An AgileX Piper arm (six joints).
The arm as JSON. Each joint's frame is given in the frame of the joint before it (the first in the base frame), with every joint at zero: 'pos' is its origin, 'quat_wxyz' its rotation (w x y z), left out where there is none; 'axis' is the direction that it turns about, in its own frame. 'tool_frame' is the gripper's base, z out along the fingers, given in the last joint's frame.
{
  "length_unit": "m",
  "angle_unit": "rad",
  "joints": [
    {
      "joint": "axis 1",
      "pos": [
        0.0,
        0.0,
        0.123
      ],
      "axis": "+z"
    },
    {
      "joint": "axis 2",
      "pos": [
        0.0,
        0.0,
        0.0
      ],
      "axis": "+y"
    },
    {
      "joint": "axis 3",
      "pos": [
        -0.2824,
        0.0,
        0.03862
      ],
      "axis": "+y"
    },
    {
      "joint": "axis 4",
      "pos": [
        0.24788,
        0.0,
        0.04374
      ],
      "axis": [
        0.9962,
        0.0,
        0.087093
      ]
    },
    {
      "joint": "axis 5",
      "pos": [
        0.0,
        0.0,
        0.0
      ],
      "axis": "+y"
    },
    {
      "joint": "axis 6",
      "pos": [
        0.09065,
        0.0,
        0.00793
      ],
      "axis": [
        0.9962,
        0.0,
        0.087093
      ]
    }
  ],
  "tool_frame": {
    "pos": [
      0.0,
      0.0,
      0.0
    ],
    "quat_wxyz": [
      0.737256,
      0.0,
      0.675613,
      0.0
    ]
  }
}
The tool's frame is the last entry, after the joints.
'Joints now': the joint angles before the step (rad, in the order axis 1, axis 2, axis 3, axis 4, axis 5, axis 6). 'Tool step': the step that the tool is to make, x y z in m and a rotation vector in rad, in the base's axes. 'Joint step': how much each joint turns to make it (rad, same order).
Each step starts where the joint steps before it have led.
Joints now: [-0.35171, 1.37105, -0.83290, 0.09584, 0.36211, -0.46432]
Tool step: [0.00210, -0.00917, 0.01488, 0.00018, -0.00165, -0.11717]
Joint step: [-0.00265, -0.00002, -0.06214, -0.20416, 0.06179, 0.27197]
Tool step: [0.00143, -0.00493, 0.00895, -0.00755, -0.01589, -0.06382]
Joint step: [-0.00001, 0.00000, -0.03244, -0.10045, 0.02425, 0.13480]
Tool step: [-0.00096, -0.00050, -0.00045, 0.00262, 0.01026, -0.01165]
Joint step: [0.00002, 0.00001, -0.00085, -0.01459, 0.01354, 0.01961]
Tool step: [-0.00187, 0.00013, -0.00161, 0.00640, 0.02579, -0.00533]
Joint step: [-0.00001, 0.00000, 0.00003, -0.00092, 0.02705, 0.00001]
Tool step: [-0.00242, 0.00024, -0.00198, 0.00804, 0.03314, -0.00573]
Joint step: [-0.00002, 0.00002, -0.00003, 0.00002, 0.03452, -0.00200]
